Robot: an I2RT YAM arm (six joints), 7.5 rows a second.
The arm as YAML. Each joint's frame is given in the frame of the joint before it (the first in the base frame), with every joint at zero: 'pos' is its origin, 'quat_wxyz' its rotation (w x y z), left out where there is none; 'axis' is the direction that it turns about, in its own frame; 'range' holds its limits. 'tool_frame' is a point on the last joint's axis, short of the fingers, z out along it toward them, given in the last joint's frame.
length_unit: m
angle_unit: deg
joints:
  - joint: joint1
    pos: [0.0, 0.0, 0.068]
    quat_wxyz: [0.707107, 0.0, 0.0, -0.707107]
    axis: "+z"
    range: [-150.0, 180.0]
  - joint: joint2
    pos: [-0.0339, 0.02, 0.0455]
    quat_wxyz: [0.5, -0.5, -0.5, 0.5]
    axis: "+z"
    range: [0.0, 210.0]
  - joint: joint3
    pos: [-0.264, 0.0, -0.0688]
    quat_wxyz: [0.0, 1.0, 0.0, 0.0]
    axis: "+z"
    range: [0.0, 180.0]
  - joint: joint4
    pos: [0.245, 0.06, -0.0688]
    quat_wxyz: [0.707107, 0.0, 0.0, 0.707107]
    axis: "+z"
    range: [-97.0, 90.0]
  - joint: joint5
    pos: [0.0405, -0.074, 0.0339]
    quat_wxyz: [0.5, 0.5, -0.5, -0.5]
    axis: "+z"
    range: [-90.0, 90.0]
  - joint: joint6
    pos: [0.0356, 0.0, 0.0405]
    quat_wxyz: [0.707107, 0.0, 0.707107, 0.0]
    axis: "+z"
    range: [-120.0, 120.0]
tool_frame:
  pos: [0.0, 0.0, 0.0]
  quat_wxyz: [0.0, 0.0, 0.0, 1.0]
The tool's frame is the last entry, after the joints.
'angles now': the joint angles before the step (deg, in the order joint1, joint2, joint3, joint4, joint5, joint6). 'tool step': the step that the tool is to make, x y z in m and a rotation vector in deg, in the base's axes. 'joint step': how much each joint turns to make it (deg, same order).
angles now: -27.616, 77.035, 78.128, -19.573, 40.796, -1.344
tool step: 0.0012, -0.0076, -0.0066, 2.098, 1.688, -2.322
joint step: -1.091, 1.580, 1.083, -3.220, 0.789, 1.881
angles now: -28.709, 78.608, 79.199, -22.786, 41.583, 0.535
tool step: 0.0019, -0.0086, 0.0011, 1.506, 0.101, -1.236
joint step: -1.264, 1.800, 2.421, -2.459, -0.522, 1.532
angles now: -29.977, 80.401, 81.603, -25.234, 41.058, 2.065
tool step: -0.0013, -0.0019, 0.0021, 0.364, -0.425, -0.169
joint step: -0.464, 0.123, 0.663, -0.668, -0.485, 0.478
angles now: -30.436, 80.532, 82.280, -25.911, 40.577, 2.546
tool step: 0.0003, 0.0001, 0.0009, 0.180, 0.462, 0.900
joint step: -0.027, 0.071, 0.343, -0.380, -0.813, -0.592
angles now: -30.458, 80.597, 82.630, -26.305, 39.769, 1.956
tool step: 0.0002, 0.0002, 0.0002, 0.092, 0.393, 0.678
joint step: 0.000, 0.006, 0.099, -0.159, -0.568, -0.503
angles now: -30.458, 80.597, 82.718, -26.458, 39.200, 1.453
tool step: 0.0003, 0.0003, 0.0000, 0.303, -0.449, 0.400
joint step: 0.027, -0.015, 0.009, -0.026, -0.541, 0.375
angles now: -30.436, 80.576, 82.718, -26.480, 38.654, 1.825
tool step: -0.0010, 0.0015, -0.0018, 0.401, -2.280, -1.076
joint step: 0.194, -0.487, -0.936, 0.690, 0.544, 2.425
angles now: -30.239, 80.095, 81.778, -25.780, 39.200, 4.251
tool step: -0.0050, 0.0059, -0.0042, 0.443, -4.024, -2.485
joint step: 0.659, -1.777, -2.609, 1.181, 1.905, 4.526
